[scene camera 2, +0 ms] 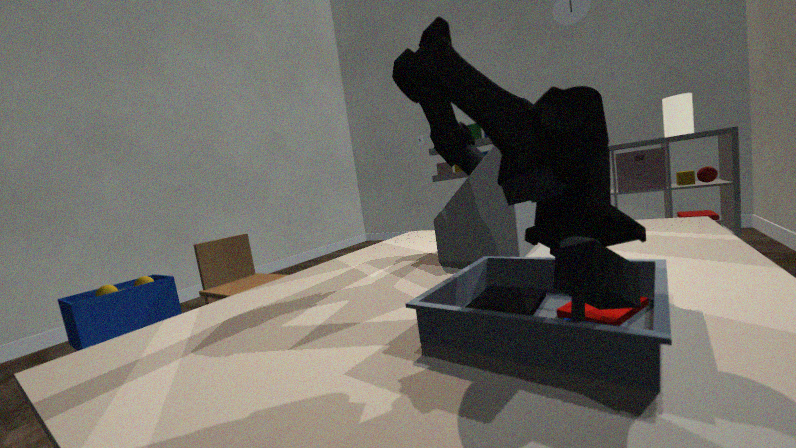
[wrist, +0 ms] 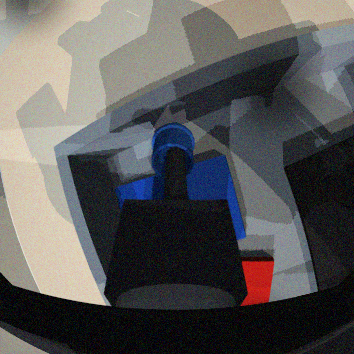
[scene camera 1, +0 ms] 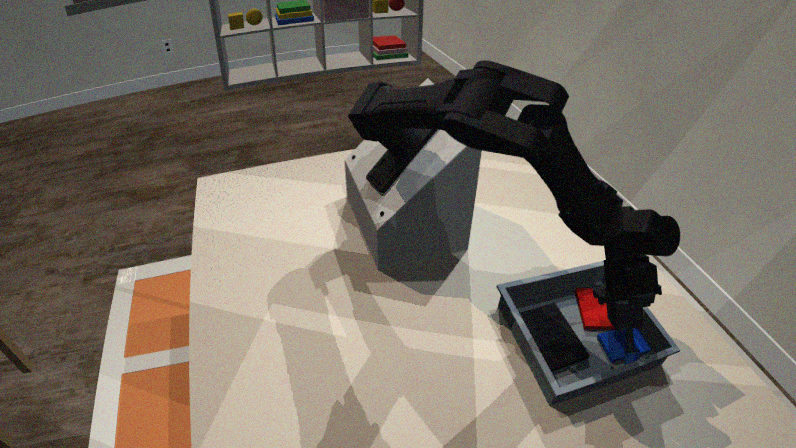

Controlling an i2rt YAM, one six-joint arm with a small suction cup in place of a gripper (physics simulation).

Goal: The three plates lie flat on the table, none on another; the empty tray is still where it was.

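Places are measured from the arm's base along level axes (x ahead, y left, z up), in metres.
Pixels of known places: hand, tool point: (scene camera 2: 575, 368) (wrist: 175, 138); arm's base, link origin: (scene camera 2: 486, 174) (scene camera 1: 409, 146).
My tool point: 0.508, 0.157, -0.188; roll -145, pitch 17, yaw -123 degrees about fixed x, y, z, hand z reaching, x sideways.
Note:
Ahead of a thing's pixels: the offset from my tool point to its middle, as dx, dy, dz.
A grey tray {-0.104, -0.030, +0.025} (scene camera 1: 606, 381) (scene camera 2: 529, 345) (wrist: 63, 175) stands at the table's right side and holds three flat plates. The red plate {-0.131, +0.036, +0.007} (scene camera 1: 590, 308) (scene camera 2: 606, 313) (wrist: 258, 281) lies at the back. The black plate {-0.127, -0.083, +0.008} (scene camera 1: 556, 337) (scene camera 2: 504, 298) (wrist: 323, 211) lies on the left. The blue plate {-0.045, +0.025, +0.008} (scene camera 1: 612, 345) (wrist: 211, 179) lies at the front right; the tray wall hides it in the second scene view. My suction cup (scene camera 1: 627, 340) (scene camera 2: 578, 315) (wrist: 173, 140) is down inside the tray and presses on the blue plate, with the arm bent low over the tray.
The arm's grey pedestal (scene camera 1: 417, 222) (scene camera 2: 473, 222) stands behind the tray. An orange mat (scene camera 1: 155, 312) lies by the table's left edge. A shelf unit (scene camera 1: 217, 44) stands at the far wall. A blue box (scene camera 2: 119, 312) and a chair (scene camera 2: 222, 261) stand on the floor.

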